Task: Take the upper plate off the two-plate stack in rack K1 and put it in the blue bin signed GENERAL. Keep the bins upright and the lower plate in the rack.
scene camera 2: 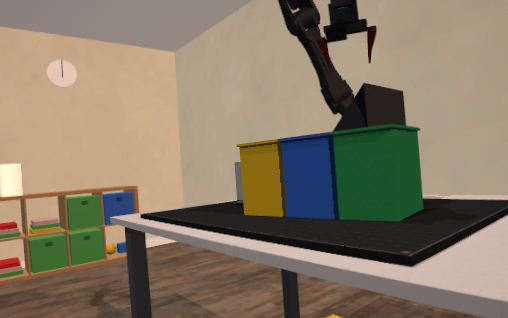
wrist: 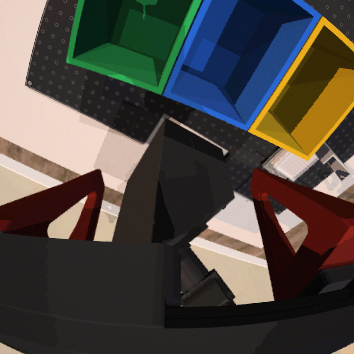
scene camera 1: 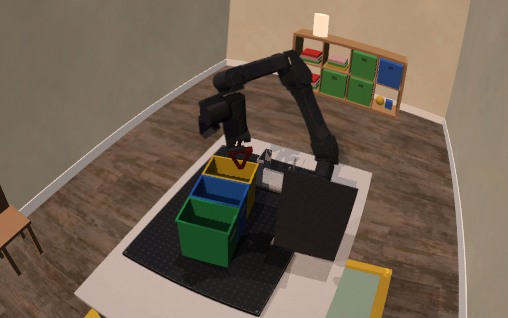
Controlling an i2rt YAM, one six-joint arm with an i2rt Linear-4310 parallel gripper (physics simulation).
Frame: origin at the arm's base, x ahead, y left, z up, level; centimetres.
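Seen in the pictures: gripper, fingertip midpoint: [scene camera 2: 349, 66] [wrist: 176, 176] [scene camera 1: 238, 159]; arm's base at its link origin: [scene camera 2: 360, 119] [scene camera 1: 320, 185].
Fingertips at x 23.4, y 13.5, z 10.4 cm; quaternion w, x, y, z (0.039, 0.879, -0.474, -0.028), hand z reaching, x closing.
Offsets run from my fingertips to a thing's middle. Level surfaces: height alone.
My gripper [scene camera 1: 241, 165] [scene camera 2: 349, 65] [wrist: 176, 176] is open and empty. It hangs above the bins' rim height; in scene camera 1 its red finger overlaps the yellow bin. A white plate @(dz -31.1, dx +0.0, dy -37.2 cm) [scene camera 1: 272, 180] [wrist: 291, 164] shows in a rack with clear upright parts beside the yellow bin. It is partly hidden, and I cannot tell the two plates of the stack apart or read a rack label. The blue bin @(dz -26.1, dx +8.1, dy -3.6 cm) [scene camera 1: 220, 190] [scene camera 2: 307, 177] [wrist: 210, 87] stands upright between the green and yellow bins. No sign is readable on it. Its visible interior shows no plate.
The green bin @(dz -26.1, dx +5.8, dy +9.5 cm) [scene camera 1: 205, 245] [scene camera 2: 375, 175] [wrist: 132, 65] and yellow bin @(dz -26.1, dx +10.5, dy -16.6 cm) [scene camera 1: 215, 167] [scene camera 2: 262, 180] [wrist: 325, 110] stand upright on the black perforated mat @(dz -35.0 cm) [scene camera 1: 160, 245] [scene camera 2: 350, 237] [wrist: 50, 65]. A large dark block [scene camera 1: 317, 215] [scene camera 2: 384, 105] [wrist: 195, 190] stands near the arm's base.
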